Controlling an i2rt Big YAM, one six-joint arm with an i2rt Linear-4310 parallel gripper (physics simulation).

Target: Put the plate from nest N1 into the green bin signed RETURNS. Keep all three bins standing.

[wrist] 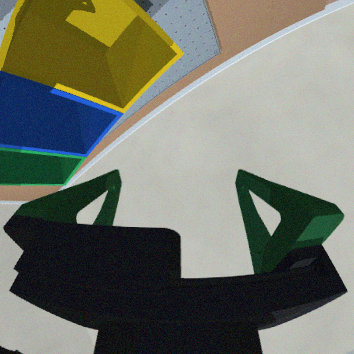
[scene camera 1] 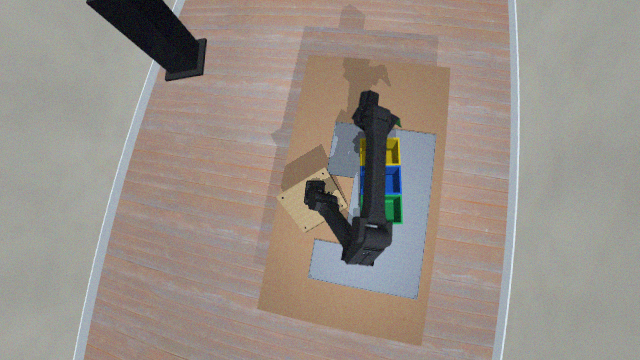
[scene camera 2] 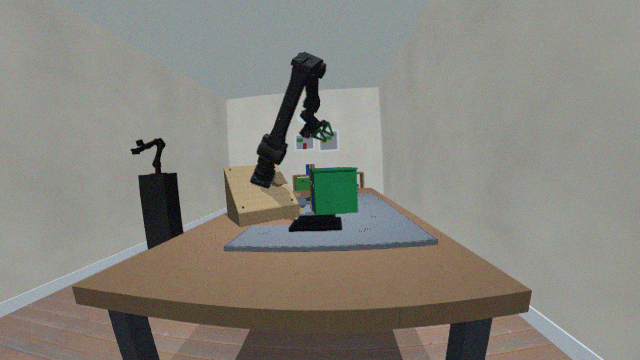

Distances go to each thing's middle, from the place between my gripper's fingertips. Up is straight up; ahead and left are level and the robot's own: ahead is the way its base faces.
I see the yellow bin [wrist: 110,59] 250 mm below my hand, 40 mm behind it and 10 mm to the right of it. Also, from my hand: green bin [scene camera 2: 334,189]: 270 mm to the right, 250 mm below, 50 mm behind.
